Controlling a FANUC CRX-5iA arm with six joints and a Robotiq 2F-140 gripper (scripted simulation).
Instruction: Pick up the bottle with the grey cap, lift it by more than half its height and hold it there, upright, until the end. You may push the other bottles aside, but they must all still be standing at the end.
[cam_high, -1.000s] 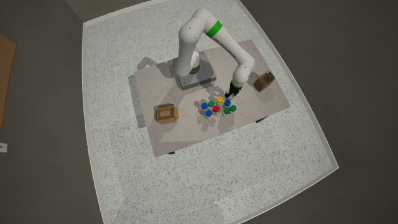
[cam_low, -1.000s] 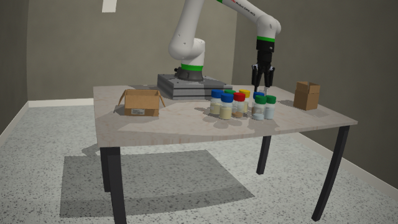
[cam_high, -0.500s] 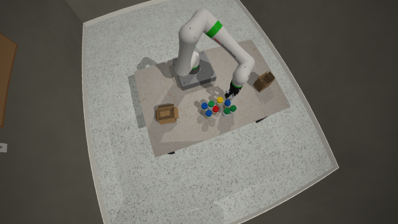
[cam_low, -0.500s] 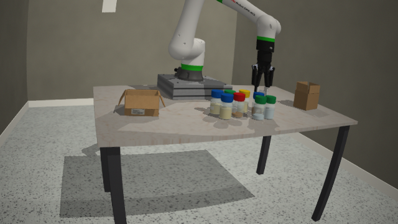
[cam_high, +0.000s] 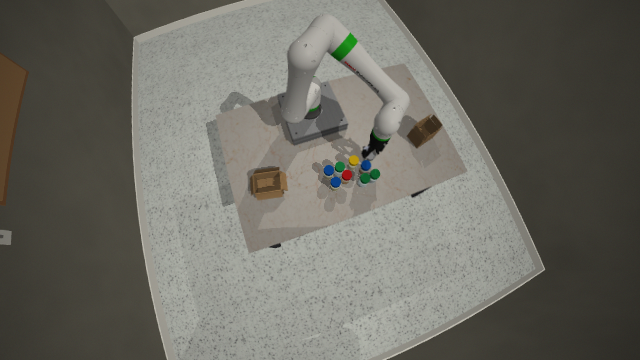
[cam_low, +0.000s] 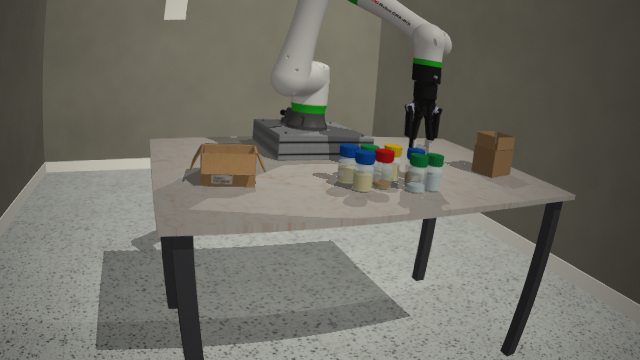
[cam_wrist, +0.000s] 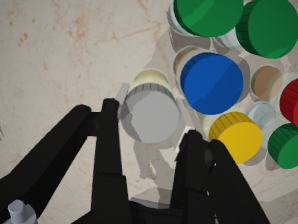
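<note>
Right now the blue-capped bottle is 5 cm to the right of my hand, 4 cm below it and 4 cm ahead of it. Also, from my hand: yellow-capped bottle (10 cm to the right, 4 cm below, 1 cm behind); red-capped bottle (17 cm to the right, 4 cm below, 4 cm ahead); green-capped bottle (18 cm to the right, 4 cm below, 2 cm behind).
</note>
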